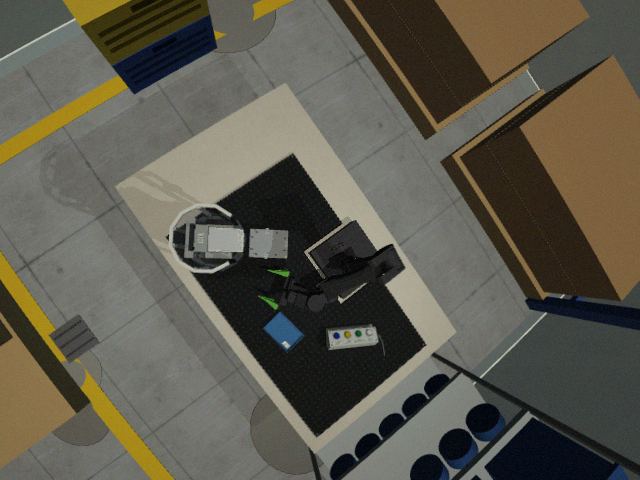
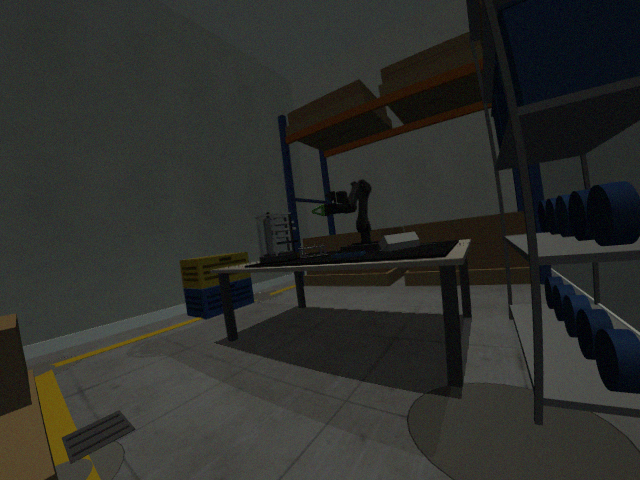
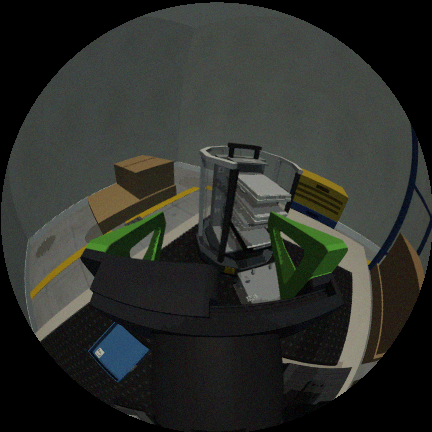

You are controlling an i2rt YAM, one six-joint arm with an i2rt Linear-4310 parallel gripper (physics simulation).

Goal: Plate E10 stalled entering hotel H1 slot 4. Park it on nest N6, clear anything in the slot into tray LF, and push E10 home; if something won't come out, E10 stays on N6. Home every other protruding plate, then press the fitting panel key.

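Frame: origin at the arm's base, x right, y ahead, z up, level; centimetres.
Seen in the pictures: gripper, fingertip midpoint: (image 1: 263,282) (image 2: 311,211) (image 3: 216,217); arm's base, origin of the base link: (image 1: 347,264) (image 2: 366,243).
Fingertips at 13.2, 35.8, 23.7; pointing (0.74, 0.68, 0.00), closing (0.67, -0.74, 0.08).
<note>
Pixels of each thing's top centre, then the offset from my fingertips to it, as dx, dy, dz. Level surfaces: height alone.
- upper plate, middle of its top: (image 3: 259,181) (image 1: 221,239) +20.6, +5.7, -3.3
- grey nest block, middle of its top: (image 3: 276,289) (image 1: 268,243) (image 2: 311,244) +11.9, -9.0, -19.9
- blue tray, middle of its top: (image 3: 114,352) (image 1: 283,332) (image 2: 348,253) -25.3, +3.7, -25.7
- key panel, middle of its top: (image 1: 354,340) (image 2: 398,233) -42.9, -21.3, -19.1
- black mat, its level: dz -27.4
- pale table, its level: dz -28.7
My gripper (image 1: 263,282) (image 2: 313,210) (image 3: 216,217) is open and empty, its green fingers wide apart above the mat and pointing toward the hotel. The round, clear-walled hotel (image 1: 196,240) (image 2: 268,235) (image 3: 229,215) stands at the table's left end. It holds several pale plates at different heights; the upper plate (image 1: 225,239) (image 3: 264,186) sticks out of its open side. Slot numbers and plate labels are too small to read. A grey nest block (image 1: 268,243) (image 3: 259,284) lies before the hotel. A blue tray (image 1: 283,332) (image 3: 119,352) lies on the mat. The key panel (image 1: 352,336) (image 2: 399,240) has blue, yellow, green and white keys.
The arm base stands on a dark plate (image 1: 336,248) with a pale edge at the table's side. The black mat (image 1: 320,397) lies on the pale table (image 1: 268,118). A storage rack with blue spools (image 1: 458,446) stands off one table end; large boxes (image 1: 584,155) stand beyond the arm.
</note>
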